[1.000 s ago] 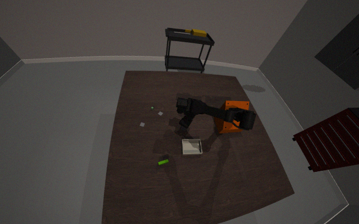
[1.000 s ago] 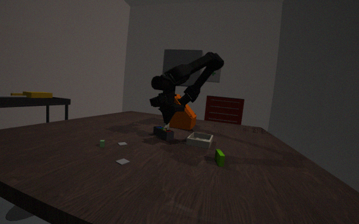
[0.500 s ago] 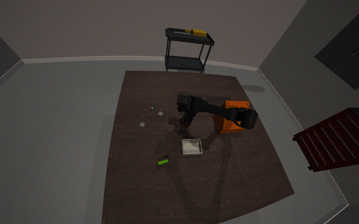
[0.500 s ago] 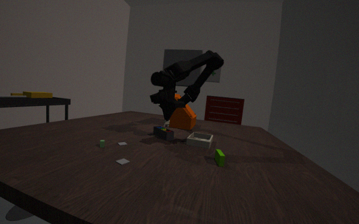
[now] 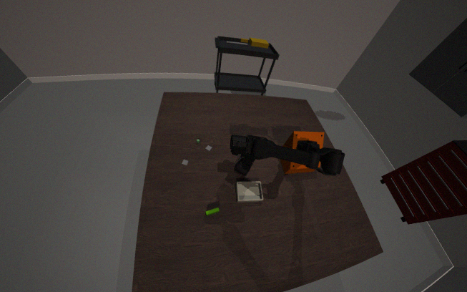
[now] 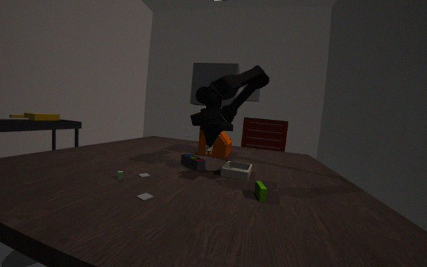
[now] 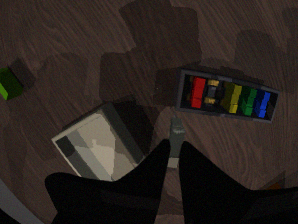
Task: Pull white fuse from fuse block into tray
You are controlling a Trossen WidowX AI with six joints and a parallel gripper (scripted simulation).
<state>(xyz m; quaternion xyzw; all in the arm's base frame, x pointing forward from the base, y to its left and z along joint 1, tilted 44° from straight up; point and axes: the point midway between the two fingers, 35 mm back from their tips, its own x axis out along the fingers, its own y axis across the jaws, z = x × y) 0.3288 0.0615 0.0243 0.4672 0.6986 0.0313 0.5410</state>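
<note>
Now: the white tray 120 mm to the left of my gripper tip, 90 mm below it and 20 mm behind it. The rest, counted from my gripper tip: red fuse: 70 mm below, 40 mm to the right, 10 mm ahead; then yellow fuse: 70 mm to the right, 70 mm below, 20 mm behind; then white fuse: 10 mm below.
</note>
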